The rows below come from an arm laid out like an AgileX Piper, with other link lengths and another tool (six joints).
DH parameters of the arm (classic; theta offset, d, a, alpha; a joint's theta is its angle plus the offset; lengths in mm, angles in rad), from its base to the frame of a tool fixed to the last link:
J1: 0 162.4 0 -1.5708
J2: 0.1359 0 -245.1 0
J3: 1.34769 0 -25.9 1.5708
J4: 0 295.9 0 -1.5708
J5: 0 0 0 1.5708
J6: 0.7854 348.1 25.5 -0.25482
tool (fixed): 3.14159 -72.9 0 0
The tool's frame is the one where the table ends.
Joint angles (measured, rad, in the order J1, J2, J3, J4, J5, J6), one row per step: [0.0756, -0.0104, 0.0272, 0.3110, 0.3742, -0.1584]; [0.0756, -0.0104, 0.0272, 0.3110, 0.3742, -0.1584]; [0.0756, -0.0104, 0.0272, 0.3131, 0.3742, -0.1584]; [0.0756, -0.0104, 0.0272, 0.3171, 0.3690, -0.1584]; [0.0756, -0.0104, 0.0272, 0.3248, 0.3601, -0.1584]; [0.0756, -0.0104, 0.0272, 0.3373, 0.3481, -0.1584]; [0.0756, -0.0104, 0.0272, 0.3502, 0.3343, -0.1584]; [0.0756, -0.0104, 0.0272, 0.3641, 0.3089, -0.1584]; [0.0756, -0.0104, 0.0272, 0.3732, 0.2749, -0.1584]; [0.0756, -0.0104, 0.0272, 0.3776, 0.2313, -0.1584]
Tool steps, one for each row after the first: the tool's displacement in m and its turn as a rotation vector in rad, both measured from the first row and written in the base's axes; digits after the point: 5 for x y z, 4 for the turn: [0.00000, 0.00000, 0.00000, 0.0000, 0.0000, 0.0000]; [-0.00003, 0.00026, 0.00008, 0.0021, 0.0002, 0.0001]; [0.00054, 0.00040, 0.00151, 0.0066, -0.0045, -0.0012]; [0.00149, 0.00071, 0.00399, 0.0150, -0.0123, -0.0034]; [0.00272, 0.00132, 0.00743, 0.0286, -0.0226, -0.0064]; [0.00411, 0.00175, 0.01134, 0.0427, -0.0346, -0.0102]; [0.00667, 0.00122, 0.01813, 0.0590, -0.0573, -0.0178]; [0.00996, -0.00075, 0.02688, 0.0712, -0.0884, -0.0289]; [0.01382, -0.00423, 0.03790, 0.0797, -0.1289, -0.0434]
